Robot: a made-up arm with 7 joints. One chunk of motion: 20 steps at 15 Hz.
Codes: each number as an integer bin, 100 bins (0 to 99) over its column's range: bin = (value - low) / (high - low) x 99, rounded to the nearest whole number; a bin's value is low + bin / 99 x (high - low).
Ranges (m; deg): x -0.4..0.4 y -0.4..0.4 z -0.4..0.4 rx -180..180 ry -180..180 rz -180..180
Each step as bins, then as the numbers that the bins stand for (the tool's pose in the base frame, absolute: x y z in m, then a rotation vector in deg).
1 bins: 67 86 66 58 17 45
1 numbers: 0.1414 0.2949 0.1333 30.91 -118.18 -16.36
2 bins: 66 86 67 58 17 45
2 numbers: 0.1333 0.2949 0.1414 30.91 -118.18 -16.36
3 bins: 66 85 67 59 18 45
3 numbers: 0.1333 0.2869 0.1414 34.55 -114.55 -16.36
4 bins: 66 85 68 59 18 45
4 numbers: 0.1333 0.2869 0.1495 34.55 -114.55 -16.36
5 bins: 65 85 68 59 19 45
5 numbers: 0.1253 0.2869 0.1495 34.55 -110.91 -16.36
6 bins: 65 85 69 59 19 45
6 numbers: 0.1253 0.2869 0.1576 34.55 -110.91 -16.36
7 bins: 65 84 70 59 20 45
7 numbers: 0.1253 0.2788 0.1657 34.55 -107.27 -16.36
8 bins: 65 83 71 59 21 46
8 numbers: 0.1253 0.2707 0.1737 34.55 -103.64 -12.73
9 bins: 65 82 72 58 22 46
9 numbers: 0.1253 0.2626 0.1818 30.91 -100.00 -12.73
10 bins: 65 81 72 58 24 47
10 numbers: 0.1253 0.2545 0.1818 30.91 -92.73 -9.09
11 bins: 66 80 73 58 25 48
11 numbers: 0.1333 0.2465 0.1899 30.91 -89.09 -5.45
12 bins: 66 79 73 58 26 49
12 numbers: 0.1333 0.2384 0.1899 30.91 -85.45 -1.82
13 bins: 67 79 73 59 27 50
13 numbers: 0.1414 0.2384 0.1899 34.55 -81.82 1.82
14 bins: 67 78 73 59 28 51
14 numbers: 0.1414 0.2303 0.1899 34.55 -78.18 5.45
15 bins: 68 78 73 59 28 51
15 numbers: 0.1495 0.2303 0.1899 34.55 -78.18 5.45
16 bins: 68 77 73 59 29 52
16 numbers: 0.1495 0.2222 0.1899 34.55 -74.55 9.09
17 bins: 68 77 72 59 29 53
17 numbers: 0.1495 0.2222 0.1818 34.55 -74.55 12.73
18 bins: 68 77 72 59 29 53
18 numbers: 0.1495 0.2222 0.1818 34.55 -74.55 12.73
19 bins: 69 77 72 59 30 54
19 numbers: 0.1576 0.2222 0.1818 34.55 -70.91 16.36
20 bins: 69 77 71 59 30 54
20 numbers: 0.1576 0.2222 0.1737 34.55 -70.91 16.36
